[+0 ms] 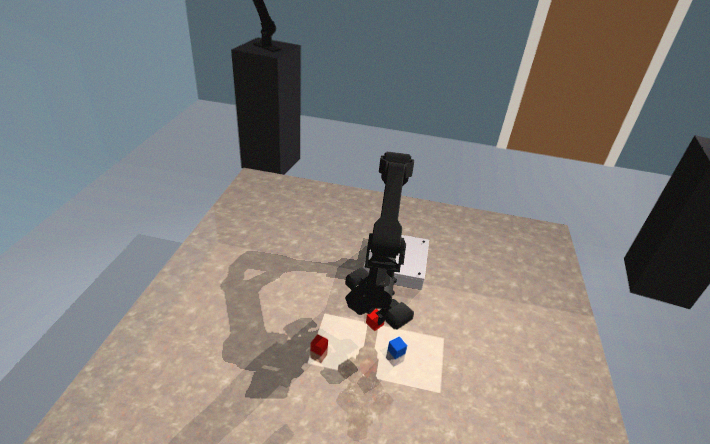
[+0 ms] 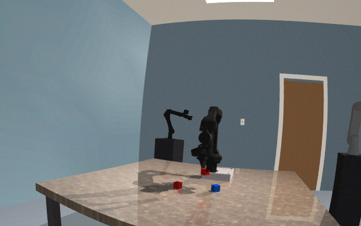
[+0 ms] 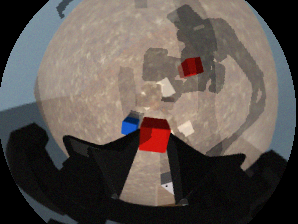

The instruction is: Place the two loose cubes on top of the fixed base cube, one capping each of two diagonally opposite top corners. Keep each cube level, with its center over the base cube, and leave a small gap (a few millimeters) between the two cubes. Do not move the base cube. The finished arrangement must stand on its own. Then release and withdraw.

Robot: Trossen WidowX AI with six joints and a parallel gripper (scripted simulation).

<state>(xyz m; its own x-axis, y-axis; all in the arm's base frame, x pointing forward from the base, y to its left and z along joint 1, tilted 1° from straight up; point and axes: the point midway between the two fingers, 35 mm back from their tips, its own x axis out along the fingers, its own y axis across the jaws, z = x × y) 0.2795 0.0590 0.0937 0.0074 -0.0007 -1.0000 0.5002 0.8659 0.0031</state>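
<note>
Now: the blue cube 1 cm behind my gripper tip, 7 cm to the left of it and 9 cm below it.
</note>
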